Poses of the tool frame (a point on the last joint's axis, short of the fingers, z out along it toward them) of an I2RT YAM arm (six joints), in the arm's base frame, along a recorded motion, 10 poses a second.
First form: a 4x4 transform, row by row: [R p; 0 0 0 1], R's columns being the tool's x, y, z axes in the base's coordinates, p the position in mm. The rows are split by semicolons.
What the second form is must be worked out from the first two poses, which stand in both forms.
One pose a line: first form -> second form
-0.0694, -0.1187, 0.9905, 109.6; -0.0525, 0.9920, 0.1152, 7.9; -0.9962, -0.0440, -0.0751, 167.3; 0, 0, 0, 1 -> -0.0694, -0.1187, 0.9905, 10.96; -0.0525, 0.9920, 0.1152, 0.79; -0.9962, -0.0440, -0.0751, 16.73; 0, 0, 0, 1
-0.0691, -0.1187, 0.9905, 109.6; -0.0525, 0.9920, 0.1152, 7.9; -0.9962, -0.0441, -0.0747, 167.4; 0, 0, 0, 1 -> -0.0691, -0.1187, 0.9905, 10.96; -0.0525, 0.9920, 0.1152, 0.79; -0.9962, -0.0441, -0.0747, 16.74; 0, 0, 0, 1
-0.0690, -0.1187, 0.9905, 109.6; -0.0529, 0.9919, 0.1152, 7.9; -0.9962, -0.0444, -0.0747, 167.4; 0, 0, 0, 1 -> -0.0690, -0.1187, 0.9905, 10.96; -0.0529, 0.9919, 0.1152, 0.79; -0.9962, -0.0444, -0.0747, 16.74; 0, 0, 0, 1
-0.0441, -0.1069, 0.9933, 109.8; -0.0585, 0.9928, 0.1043, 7.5; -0.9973, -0.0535, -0.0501, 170.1; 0, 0, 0, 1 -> -0.0441, -0.1069, 0.9933, 10.98; -0.0585, 0.9928, 0.1043, 0.75; -0.9973, -0.0535, -0.0501, 17.01; 0, 0, 0, 1
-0.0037, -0.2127, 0.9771, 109.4; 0.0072, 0.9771, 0.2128, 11.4; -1.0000, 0.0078, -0.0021, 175.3; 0, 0, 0, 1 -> -0.0037, -0.2127, 0.9771, 10.94; 0.0072, 0.9771, 0.2128, 1.14; -1.0000, 0.0078, -0.0021, 17.53; 0, 0, 0, 1
